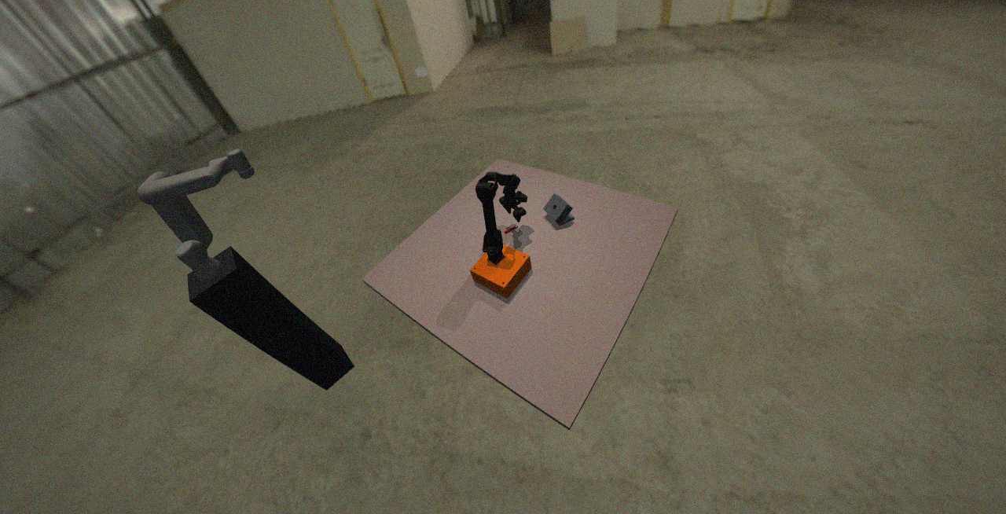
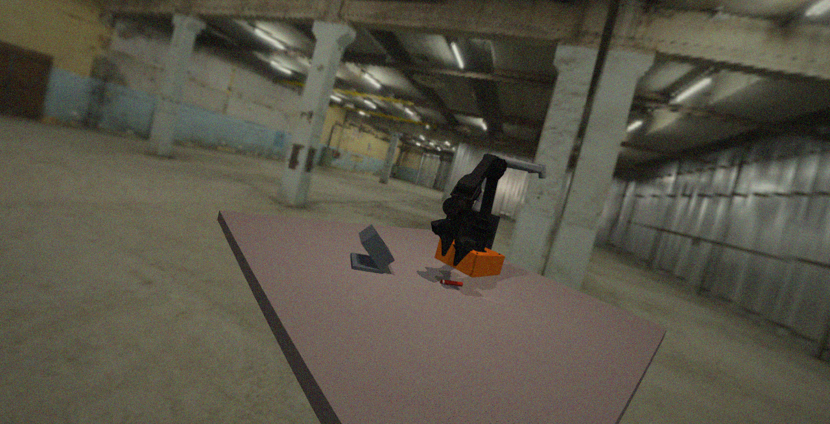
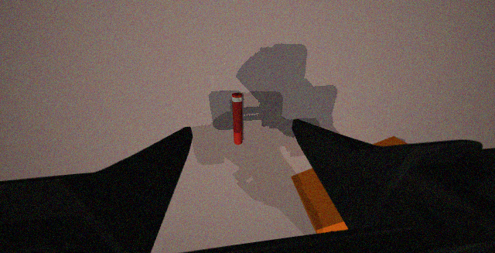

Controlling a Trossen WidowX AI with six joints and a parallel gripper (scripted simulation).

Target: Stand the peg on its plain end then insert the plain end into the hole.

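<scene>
The red peg is 7 cm below my gripper tip, 1 cm to the left of it and 1 cm behind it. The rest, counted from my gripper tip: flat foot (22 cm ahead, 15 cm to the right, 8 cm below); then grey sloped panel (20 cm ahead, 14 cm to the right, 1 cm below).
</scene>
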